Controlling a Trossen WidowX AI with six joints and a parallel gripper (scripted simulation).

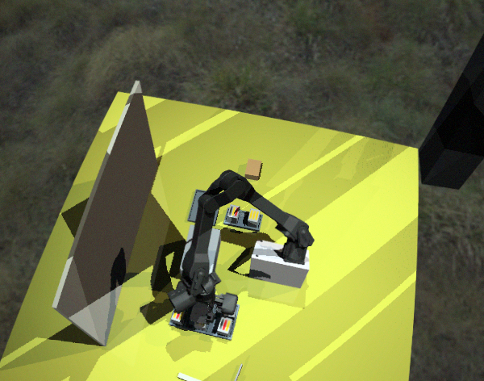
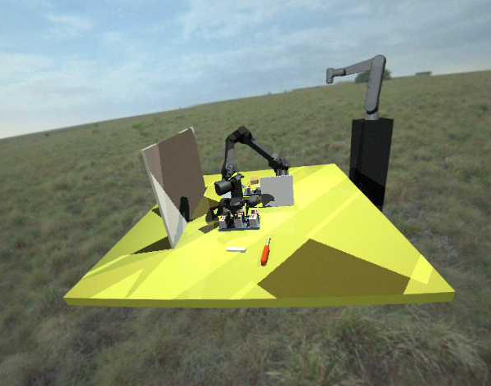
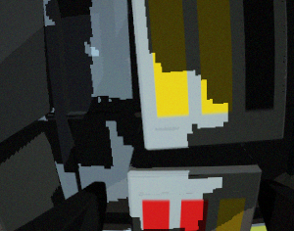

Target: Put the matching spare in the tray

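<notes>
Now: gripper tip 2 cm below the dark spare. From my gripper tip the other things lie so: flat grey-blue tray (7 cm ahead, 36 cm to the right, 2 cm below); then small rack (7 cm behind, 33 cm to the right, 2 cm below); then mounted unit (5 cm ahead, 15 cm to the right, 3 cm above).
</notes>
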